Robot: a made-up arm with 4 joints.
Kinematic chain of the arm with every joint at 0, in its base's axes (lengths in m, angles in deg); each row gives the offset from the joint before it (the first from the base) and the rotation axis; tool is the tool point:
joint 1: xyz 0 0 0.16 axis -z
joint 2: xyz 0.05 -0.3 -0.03 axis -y
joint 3: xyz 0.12 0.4 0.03 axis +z
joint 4: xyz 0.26 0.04 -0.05 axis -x
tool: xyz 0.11 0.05 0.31
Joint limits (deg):
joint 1: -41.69..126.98
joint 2: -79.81..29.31
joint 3: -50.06..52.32
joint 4: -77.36..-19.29
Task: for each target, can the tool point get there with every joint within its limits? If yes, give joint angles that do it. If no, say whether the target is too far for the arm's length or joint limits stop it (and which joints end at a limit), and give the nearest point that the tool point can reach.
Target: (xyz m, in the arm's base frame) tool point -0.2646 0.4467 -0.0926
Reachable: no: joint limits stop it (at a limit: joint 1, joint 2, joint 3, joint 4) | nearest point 0.0421 0.5511 -0.1714 | short by 0.333 m
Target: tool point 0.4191 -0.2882 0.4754
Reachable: yes | joints 44.06 15.46 22.61 -51.39
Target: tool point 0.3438 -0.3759 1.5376
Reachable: no: too far | nearest point 0.2437 -0.2665 0.6213 | short by 0.928 m
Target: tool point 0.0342 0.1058 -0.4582
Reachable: no: joint limits stop it (at a limit: joint 1, joint 2, joint 4) | nearest point 0.1443 0.2066 -0.4094 | short by 0.157 m
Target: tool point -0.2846 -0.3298 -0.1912
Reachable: yes | joints 106.83 -64.86 -12.22 -59.91
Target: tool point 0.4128 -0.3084 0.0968
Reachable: yes | joints 10.27 -40.54 -37.24 -42.61
